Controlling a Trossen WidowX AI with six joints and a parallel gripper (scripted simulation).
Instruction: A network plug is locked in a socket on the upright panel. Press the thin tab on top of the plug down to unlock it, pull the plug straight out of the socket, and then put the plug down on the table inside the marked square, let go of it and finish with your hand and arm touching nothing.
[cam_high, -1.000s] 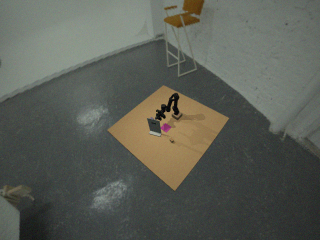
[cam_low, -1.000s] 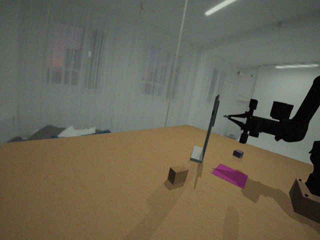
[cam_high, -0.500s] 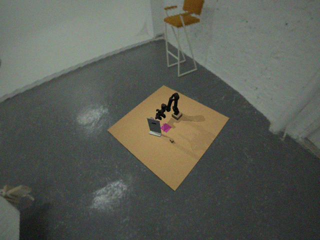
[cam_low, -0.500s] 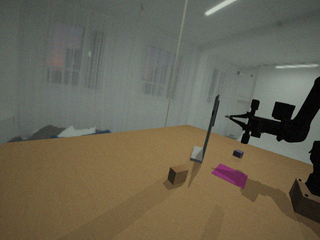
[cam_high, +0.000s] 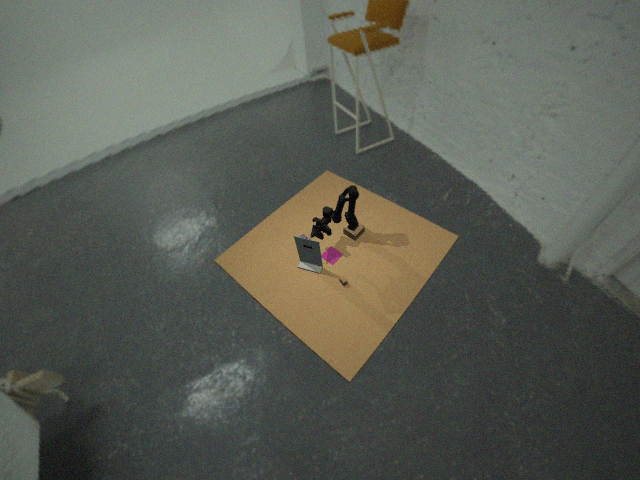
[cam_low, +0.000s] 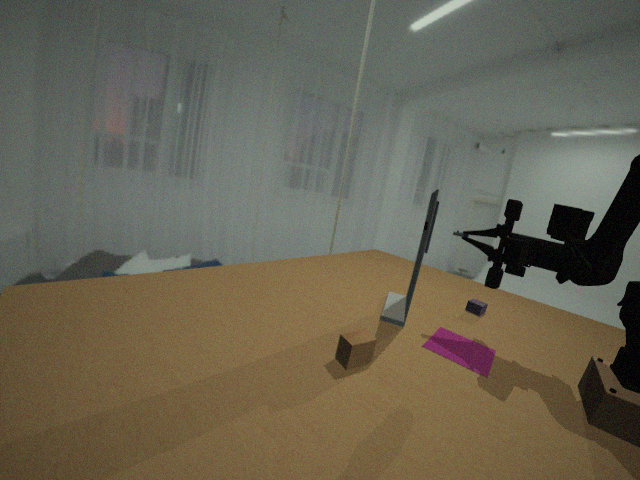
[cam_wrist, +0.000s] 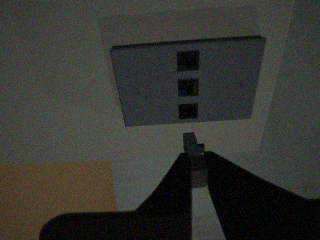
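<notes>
Now: gripper tip 21 cm above the magenta marked square, 10 cm to the right of it and 7 cm past it. Round my gripper tip: purple block: 20 cm below, 16 cm to the right, 7 cm behind; then grey network plug: 1 cm ahead; then grey upright panel: 8 cm below, 8 cm ahead, 3 cm to the left.
</notes>
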